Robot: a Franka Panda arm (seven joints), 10 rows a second.
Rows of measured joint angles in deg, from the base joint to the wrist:
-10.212 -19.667 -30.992 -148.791 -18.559 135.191 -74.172
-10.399 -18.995 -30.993 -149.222 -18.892 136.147 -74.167
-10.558 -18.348 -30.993 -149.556 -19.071 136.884 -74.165
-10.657 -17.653 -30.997 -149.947 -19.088 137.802 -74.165
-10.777 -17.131 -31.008 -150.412 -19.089 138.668 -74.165
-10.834 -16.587 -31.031 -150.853 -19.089 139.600 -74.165
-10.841 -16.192 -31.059 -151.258 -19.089 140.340 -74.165
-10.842 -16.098 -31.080 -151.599 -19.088 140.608 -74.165
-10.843 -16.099 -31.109 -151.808 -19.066 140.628 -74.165
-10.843 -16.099 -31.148 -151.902 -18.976 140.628 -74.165
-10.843 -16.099 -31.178 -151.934 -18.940 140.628 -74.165
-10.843 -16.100 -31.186 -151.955 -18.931 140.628 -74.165
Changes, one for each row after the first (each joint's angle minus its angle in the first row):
-0.187 0.672 -0.001 -0.431 -0.333 0.956 0.005
-0.346 1.319 -0.001 -0.765 -0.512 1.693 0.007
-0.445 2.014 -0.005 -1.156 -0.529 2.611 0.007
-0.565 2.536 -0.016 -1.621 -0.530 3.477 0.007
-0.622 3.080 -0.039 -2.062 -0.530 4.409 0.007
-0.629 3.475 -0.067 -2.467 -0.530 5.149 0.007
-0.630 3.569 -0.088 -2.808 -0.529 5.417 0.007
-0.631 3.568 -0.117 -3.017 -0.507 5.437 0.007
-0.631 3.568 -0.156 -3.111 -0.417 5.437 0.007
-0.631 3.568 -0.186 -3.143 -0.381 5.437 0.007
-0.631 3.567 -0.194 -3.164 -0.372 5.437 0.007

